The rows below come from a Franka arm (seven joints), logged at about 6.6 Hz.
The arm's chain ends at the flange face. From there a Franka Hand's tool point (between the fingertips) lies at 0.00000 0.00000 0.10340 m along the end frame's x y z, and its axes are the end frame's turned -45 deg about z.
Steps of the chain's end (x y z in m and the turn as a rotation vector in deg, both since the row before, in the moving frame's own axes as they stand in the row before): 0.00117 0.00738 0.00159 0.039 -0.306 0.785; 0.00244 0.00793 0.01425 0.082 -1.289 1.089; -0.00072 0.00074 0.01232 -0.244 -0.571 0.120; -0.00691 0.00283 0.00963 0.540 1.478 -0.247; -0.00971 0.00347 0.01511 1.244 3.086 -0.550; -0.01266 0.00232 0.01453 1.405 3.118 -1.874; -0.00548 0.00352 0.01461 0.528 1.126 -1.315; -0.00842 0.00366 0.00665 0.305 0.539 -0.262; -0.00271 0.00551 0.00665 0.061 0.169 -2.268
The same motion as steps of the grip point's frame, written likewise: -0.00473 0.00560 0.00159 0.244 -0.189 0.785; -0.00541 0.00557 0.01422 0.969 -0.853 1.089; -0.00207 -0.00040 0.01231 0.231 -0.576 0.120; -0.00431 -0.00169 0.00959 -0.663 1.427 -0.247; -0.00379 -0.00209 0.01494 -1.302 3.062 -0.550; -0.00479 -0.00522 0.01435 -1.211 3.198 -1.874; -0.00424 -0.00065 0.01459 -0.423 1.170 -1.315; -0.00746 -0.00307 0.00664 -0.165 0.597 -0.262; -0.00552 0.00211 0.00665 -0.076 0.163 -2.268
